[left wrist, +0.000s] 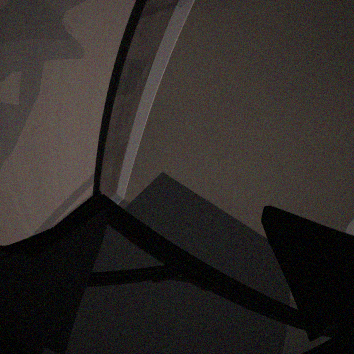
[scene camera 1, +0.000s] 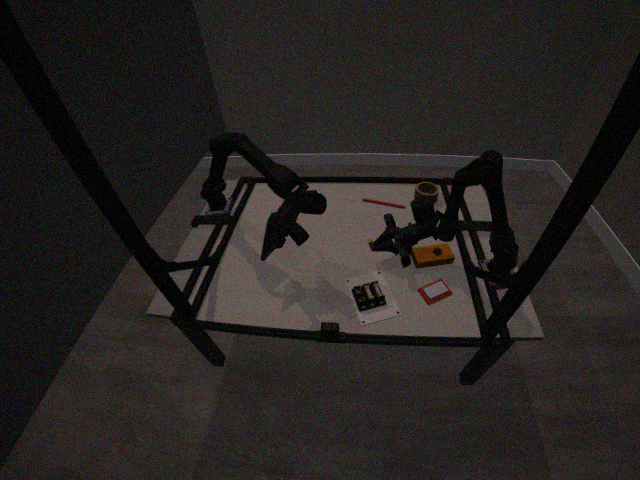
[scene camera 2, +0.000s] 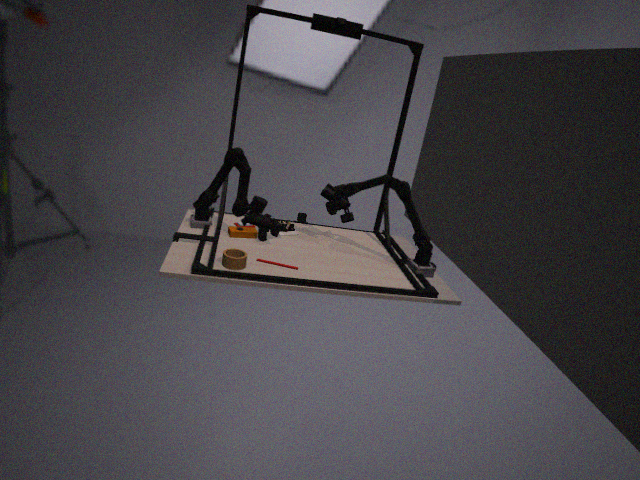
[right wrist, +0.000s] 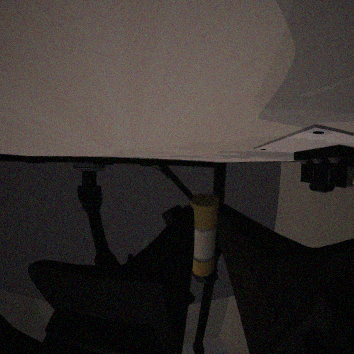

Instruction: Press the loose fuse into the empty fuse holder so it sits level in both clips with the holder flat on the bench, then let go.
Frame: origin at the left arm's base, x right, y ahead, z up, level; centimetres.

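Seen in the pictures: left gripper, fingertip midpoint: (left wrist: 186,215) (scene camera 1: 262,257); right gripper, fingertip midpoint: (scene camera 1: 371,248) (scene camera 2: 286,230) (right wrist: 203,211); left arm's base, link origin: (scene camera 1: 218,205) (scene camera 2: 421,263) (right wrist: 88,169); right arm's base, link origin: (scene camera 1: 498,270) (scene camera 2: 201,218).
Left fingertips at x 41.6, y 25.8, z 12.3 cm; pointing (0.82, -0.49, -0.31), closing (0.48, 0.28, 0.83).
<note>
Pixels of each thing's top centre, then the offset from my left fingertips to it.
- loose fuse, top centre: (right wrist: 199,276) (scene camera 1: 371,239) dx -10.8, dy +31.8, dz -7.8 cm
- black fuse holder, top centre: (right wrist: 343,185) (scene camera 1: 372,289) (scene camera 2: 283,222) dx +4.2, dy +29.9, dz -13.6 cm
- orange box, top centre: (scene camera 1: 433,251) (scene camera 2: 243,228) dx -8.5, dy +52.3, dz -13.7 cm
- tray, top centre: (scene camera 1: 435,289) dx +4.9, dy +49.4, dz -15.7 cm
- brown ring, top centre: (scene camera 2: 235,253) (scene camera 1: 427,188) dx -41.0, dy +60.0, dz -12.1 cm
- red stick, top centre: (scene camera 1: 383,202) (scene camera 2: 277,263) dx -39.2, dy +41.8, dz -16.5 cm
The loose fuse (right wrist: 204,242) (scene camera 1: 370,242), with brass-coloured end caps and a pale middle, is between the fingertips of my right gripper (right wrist: 203,211) (scene camera 1: 373,244), which is shut on it above the table, behind the fuse holder in scene camera 1. The black fuse holder (scene camera 1: 361,301) (right wrist: 325,167) sits on a white plate (scene camera 1: 381,313) (right wrist: 295,138). Two fuses (scene camera 1: 373,290) show in its right part in scene camera 1; its left part shows no fuse. My left gripper (left wrist: 186,215) is open and empty, high over the left part of the table, well away from the holder.
An orange box (scene camera 1: 424,256) (scene camera 2: 242,232) lies below the right gripper's arm in scene camera 1. A red-edged card or tray (scene camera 1: 425,297) lies right of the holder. A brown ring (scene camera 1: 427,198) (scene camera 2: 234,261) and a red stick (scene camera 1: 383,203) (scene camera 2: 277,264) lie farther back.
</note>
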